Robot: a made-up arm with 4 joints. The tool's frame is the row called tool. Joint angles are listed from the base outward. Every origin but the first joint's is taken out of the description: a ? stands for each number. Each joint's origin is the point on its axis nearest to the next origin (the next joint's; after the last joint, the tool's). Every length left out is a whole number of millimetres.
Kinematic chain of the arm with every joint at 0, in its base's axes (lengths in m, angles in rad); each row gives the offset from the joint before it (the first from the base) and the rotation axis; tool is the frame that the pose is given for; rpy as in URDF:
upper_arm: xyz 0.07 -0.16 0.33 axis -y
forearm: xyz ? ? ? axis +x
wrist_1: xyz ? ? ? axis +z
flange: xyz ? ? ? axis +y
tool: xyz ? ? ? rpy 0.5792 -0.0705 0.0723
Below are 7 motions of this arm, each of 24 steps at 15 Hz.
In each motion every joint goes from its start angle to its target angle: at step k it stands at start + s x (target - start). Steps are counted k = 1, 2, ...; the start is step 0. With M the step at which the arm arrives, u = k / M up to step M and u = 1 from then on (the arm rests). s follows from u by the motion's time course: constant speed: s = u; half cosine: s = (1 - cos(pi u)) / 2; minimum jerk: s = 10 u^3 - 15 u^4 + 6 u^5.
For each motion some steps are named. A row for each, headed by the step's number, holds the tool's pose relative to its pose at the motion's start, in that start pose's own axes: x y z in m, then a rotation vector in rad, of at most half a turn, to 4 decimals.
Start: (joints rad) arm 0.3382 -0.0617 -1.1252 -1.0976
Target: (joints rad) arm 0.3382 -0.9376 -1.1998 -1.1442
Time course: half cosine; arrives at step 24
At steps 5, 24:
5: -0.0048 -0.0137 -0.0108 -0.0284 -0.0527 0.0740
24: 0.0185 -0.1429 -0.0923 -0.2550 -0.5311 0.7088

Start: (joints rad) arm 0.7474 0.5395 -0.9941 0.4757
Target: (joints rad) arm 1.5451 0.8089 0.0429 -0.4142
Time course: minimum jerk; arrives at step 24
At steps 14, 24:
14: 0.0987 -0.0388 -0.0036 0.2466 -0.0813 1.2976
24: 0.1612 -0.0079 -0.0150 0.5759 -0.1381 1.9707

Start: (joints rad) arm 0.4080 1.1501 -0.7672 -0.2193
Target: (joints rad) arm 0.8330 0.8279 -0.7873 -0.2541
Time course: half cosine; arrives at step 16
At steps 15, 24:
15: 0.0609 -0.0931 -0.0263 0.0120 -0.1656 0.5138
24: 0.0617 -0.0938 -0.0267 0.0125 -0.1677 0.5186

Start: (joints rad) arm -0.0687 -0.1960 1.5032 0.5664
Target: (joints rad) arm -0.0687 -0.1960 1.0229 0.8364
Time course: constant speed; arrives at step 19
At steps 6, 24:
6: -0.0022 0.0149 -0.0086 0.0837 -0.0057 -0.1524
24: 0.0014 0.0485 -0.0229 0.3024 -0.0114 -0.4589

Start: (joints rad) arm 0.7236 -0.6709 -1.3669 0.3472
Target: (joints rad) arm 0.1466 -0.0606 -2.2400 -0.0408
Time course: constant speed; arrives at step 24
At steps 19, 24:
19: -0.0628 0.0639 0.0664 -0.4116 -0.1673 -0.5227
24: -0.0665 0.0826 0.0780 -0.6119 -0.2478 -0.6312

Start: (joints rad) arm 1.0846 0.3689 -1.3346 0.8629
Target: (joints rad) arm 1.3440 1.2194 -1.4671 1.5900
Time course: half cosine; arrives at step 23
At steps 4, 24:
4: -0.0102 0.0050 0.0005 0.0308 0.1011 -0.0415
24: -0.1018 0.0498 0.0747 0.1857 1.4537 -0.5408

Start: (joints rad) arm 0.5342 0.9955 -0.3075 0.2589
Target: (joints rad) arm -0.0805 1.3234 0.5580 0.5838
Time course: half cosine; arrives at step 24
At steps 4, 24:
4: -0.0021 0.0040 0.0035 0.0137 0.0543 -0.0051
24: 0.0139 0.0496 0.0325 0.2618 0.6375 0.0484

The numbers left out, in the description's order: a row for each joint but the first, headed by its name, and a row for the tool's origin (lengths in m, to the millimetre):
forearm: -0.04 0 0
wrist_1: 0 0.06 -0.13
flange: -0.08 -0.03 0
tool: -0.03 0 -0.01

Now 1 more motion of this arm.
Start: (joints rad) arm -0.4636 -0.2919 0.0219 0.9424
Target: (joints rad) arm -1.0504 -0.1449 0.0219 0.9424
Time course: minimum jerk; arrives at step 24
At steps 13, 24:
13: -0.0619 0.0058 0.0111 0.0182 0.3404 -0.0767
24: -0.1028 0.0155 0.0312 0.0436 0.5849 -0.1461

